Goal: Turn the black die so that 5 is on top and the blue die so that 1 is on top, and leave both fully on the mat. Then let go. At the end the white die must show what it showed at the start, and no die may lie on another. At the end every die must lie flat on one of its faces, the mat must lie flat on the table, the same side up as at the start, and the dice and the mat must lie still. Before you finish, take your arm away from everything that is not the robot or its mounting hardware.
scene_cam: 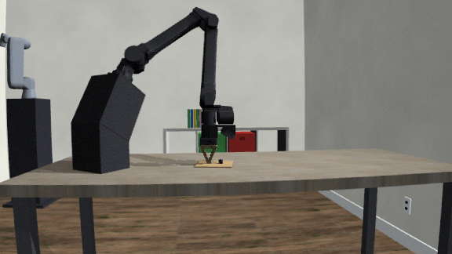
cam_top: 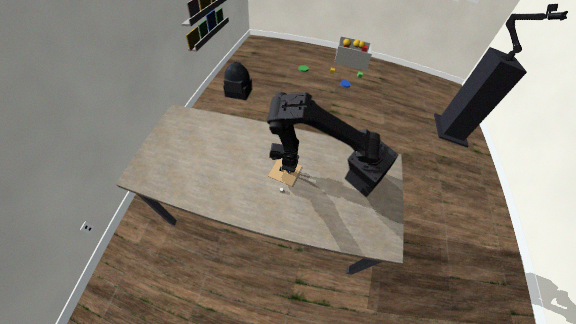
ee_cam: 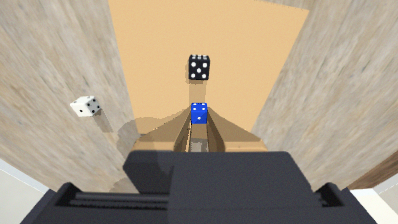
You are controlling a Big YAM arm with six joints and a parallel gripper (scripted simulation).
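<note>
Now: the blue die right at my hand. The rest, counted from my hand: black die: 50 mm ahead; white die: 10 mm ahead, 120 mm to the left, 10 mm below; tan mat: 20 mm ahead, 10 mm below.
</note>
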